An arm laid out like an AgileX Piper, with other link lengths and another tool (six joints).
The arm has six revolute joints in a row. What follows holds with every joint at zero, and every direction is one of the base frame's.
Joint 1 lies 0.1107 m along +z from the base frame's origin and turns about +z.
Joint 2 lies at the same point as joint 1 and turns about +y.
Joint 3 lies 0.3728 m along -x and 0.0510 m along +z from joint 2 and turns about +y.
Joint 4 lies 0.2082 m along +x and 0.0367 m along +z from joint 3 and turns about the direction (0.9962, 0, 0.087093).
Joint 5 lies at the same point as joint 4 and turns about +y.
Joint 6 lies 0.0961 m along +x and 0.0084 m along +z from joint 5 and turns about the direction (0.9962, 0, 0.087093).
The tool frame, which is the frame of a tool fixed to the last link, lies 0.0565 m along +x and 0.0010 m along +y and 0.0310 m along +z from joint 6; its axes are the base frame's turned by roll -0.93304, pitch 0.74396 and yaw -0.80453 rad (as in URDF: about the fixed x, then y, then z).
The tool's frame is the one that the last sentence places.
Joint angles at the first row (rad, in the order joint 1, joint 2, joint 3, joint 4, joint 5, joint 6):
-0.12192 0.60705 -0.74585 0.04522 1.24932 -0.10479
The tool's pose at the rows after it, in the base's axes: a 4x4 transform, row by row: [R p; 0 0 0 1], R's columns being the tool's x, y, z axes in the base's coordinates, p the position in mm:
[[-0.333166, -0.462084, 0.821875, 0.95], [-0.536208, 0.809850, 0.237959, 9.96], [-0.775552, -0.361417, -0.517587, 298.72], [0, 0, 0, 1]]
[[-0.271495, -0.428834, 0.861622, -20.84], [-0.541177, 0.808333, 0.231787, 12.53], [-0.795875, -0.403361, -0.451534, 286.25], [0, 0, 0, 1]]
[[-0.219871, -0.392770, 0.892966, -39.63], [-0.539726, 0.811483, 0.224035, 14.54], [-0.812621, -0.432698, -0.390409, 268.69], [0, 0, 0, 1]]
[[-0.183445, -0.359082, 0.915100, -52.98], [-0.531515, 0.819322, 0.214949, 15.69], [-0.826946, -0.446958, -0.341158, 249.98], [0, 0, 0, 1]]
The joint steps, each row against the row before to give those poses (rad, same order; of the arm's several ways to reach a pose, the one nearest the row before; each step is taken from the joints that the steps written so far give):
0.00002 -0.12638 0.04488 -0.00001 0.00539 0.00079
0.00000 -0.11720 0.03620 -0.00001 0.00002 0.00383
-0.00004 -0.11505 0.04514 0.00003 -0.00001 0.01143
0.00004 -0.09802 0.04566 -0.00003 -0.00001 0.01847

